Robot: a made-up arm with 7 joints.
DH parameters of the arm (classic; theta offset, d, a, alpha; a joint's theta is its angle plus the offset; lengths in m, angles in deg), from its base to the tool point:
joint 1: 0 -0.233 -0.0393 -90
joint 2: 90 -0.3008 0.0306 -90
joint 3: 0 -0.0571 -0.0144 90
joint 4: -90 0.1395 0.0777 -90
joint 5: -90 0.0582 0.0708 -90
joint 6: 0 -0.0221 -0.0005 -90
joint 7: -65.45 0 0.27 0
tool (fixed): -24.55 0.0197 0 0
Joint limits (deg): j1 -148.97..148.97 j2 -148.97..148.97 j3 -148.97..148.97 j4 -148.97..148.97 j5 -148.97..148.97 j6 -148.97..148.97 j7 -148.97..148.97
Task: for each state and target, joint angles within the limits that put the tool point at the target. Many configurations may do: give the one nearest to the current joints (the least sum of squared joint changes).
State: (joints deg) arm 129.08 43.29 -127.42 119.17 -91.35 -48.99 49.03
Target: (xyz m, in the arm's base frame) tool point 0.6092 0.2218 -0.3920
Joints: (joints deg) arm 120.85 40.04 -145.68 134.55 -88.02 -42.41 50.61
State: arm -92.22 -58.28 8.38 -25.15 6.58 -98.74 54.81
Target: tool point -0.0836 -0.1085 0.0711
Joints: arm -106.18 -85.08 -24.21 -33.42 4.50 -99.61 57.26
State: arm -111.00 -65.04 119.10 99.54 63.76 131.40 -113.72
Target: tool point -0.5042 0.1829 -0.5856
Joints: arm -111.05 -64.83 115.14 107.48 63.42 124.89 -113.58
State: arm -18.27 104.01 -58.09 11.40 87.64 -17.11 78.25
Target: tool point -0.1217 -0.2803 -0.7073
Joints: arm -10.89 100.46 -62.60 -8.62 102.87 0.18 64.52
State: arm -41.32 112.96 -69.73 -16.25 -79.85 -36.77 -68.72
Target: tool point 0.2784 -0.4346 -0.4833
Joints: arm 12.57 102.83 -98.09 -27.81 -68.70 -38.04 -56.89
